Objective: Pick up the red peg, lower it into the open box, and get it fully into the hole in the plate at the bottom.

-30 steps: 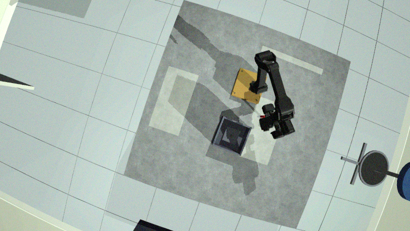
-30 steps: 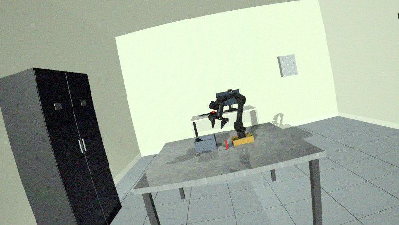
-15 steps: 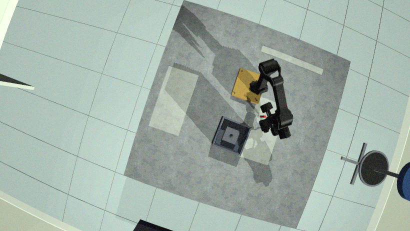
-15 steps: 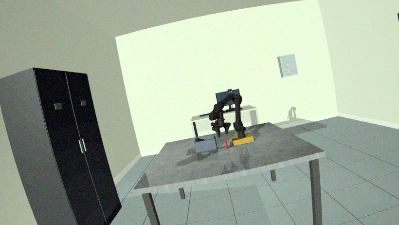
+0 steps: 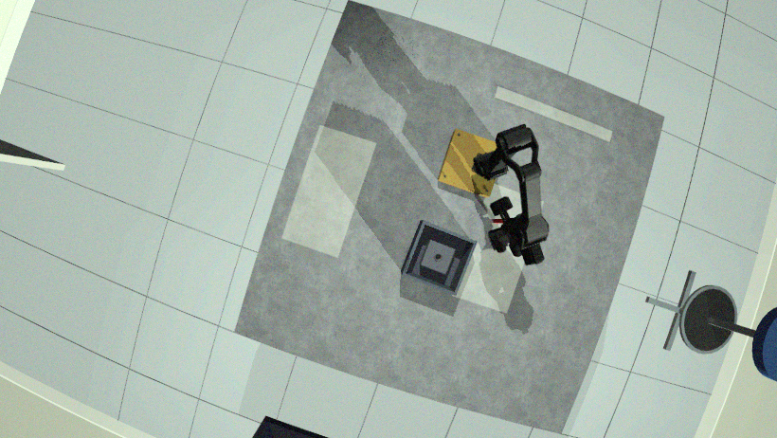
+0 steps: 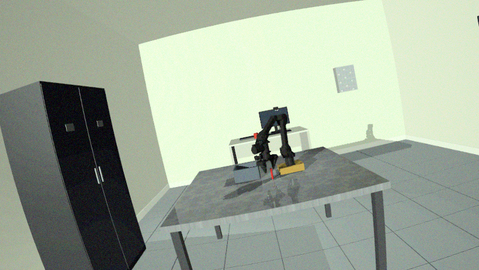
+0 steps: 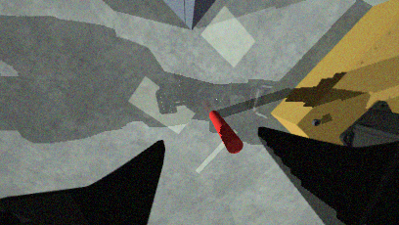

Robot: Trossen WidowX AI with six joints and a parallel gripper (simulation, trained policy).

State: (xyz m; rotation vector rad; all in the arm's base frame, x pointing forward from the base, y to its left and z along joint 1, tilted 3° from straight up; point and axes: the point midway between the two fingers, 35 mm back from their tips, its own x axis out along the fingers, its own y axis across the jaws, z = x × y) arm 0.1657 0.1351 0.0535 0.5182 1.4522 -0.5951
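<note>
Right now the red peg is 20 mm below my gripper tip, 10 mm to the right of it and 10 mm behind it. The rest, counted from my gripper tip: grey box (180 mm ahead, 160 mm to the right, 40 mm below); then light grey plate (180 mm ahead, 160 mm to the right, 20 mm below).
</note>
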